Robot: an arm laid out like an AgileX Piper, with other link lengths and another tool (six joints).
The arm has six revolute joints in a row. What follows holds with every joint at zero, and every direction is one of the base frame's. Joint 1 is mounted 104.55 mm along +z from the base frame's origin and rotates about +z. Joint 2 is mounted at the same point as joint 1 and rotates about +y. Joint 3 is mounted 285.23 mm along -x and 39 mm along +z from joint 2 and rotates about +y. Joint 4 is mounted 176 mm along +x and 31.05 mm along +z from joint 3 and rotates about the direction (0.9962, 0, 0.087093). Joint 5 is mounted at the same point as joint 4 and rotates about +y. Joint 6 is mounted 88.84 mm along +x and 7.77 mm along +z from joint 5 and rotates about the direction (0.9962, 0, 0.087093). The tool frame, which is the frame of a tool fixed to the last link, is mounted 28.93 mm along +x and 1 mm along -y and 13.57 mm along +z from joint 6; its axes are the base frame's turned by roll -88.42, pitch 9.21 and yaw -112.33 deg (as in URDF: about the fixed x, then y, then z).
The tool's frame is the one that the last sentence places.
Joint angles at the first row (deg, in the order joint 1, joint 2, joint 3, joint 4, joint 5, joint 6):
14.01, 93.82, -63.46, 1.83, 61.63, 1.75
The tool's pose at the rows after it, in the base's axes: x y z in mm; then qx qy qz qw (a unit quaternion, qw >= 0):
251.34, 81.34, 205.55, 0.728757, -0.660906, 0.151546, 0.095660
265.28, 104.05, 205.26, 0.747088, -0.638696, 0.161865, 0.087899
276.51, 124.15, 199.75, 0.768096, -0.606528, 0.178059, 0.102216
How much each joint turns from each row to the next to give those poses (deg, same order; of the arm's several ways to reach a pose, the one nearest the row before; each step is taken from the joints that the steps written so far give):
3.51, 3.76, -5.03, 0.11, 0.39, 0.72
3.78, 3.67, -5.34, -0.71, 0.92, 0.60
3.68, 4.33, -5.24, -2.65, 2.36, 0.48

